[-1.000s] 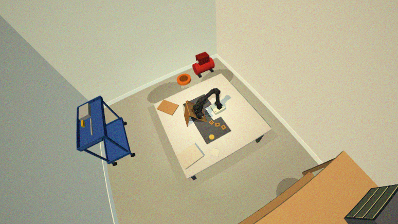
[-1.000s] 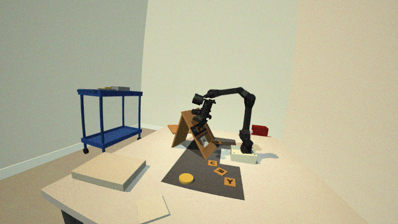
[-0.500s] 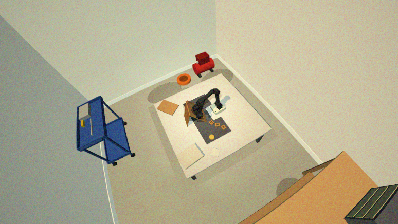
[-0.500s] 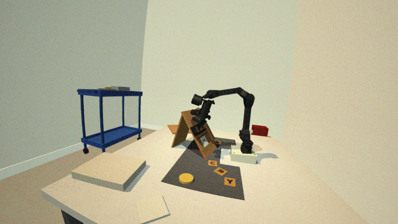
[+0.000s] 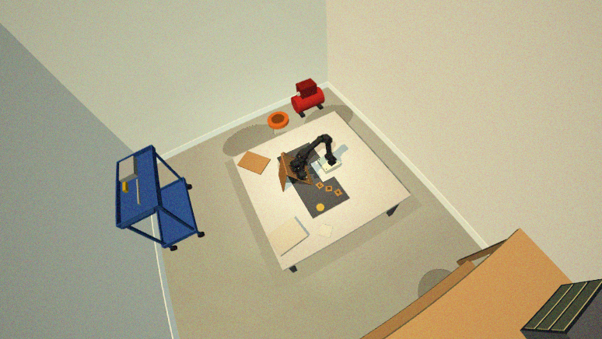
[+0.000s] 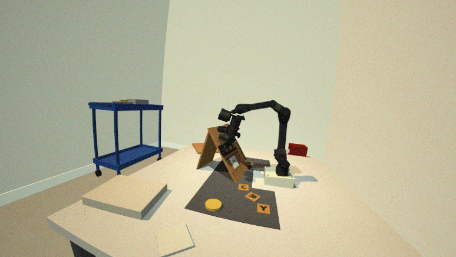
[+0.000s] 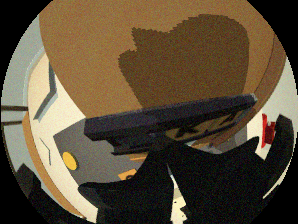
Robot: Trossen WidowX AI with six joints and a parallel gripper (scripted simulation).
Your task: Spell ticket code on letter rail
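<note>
The white ticket is 50 mm behind my gripper tip, 20 mm to the right of it and 80 mm below it. The rest, counted from my gripper tip: pale pad 110 mm ahead, 510 mm to the left, 170 mm below; then yellow disc 10 mm ahead, 310 mm to the left, 160 mm below; then dark mat 150 mm behind, 170 mm below.
</note>
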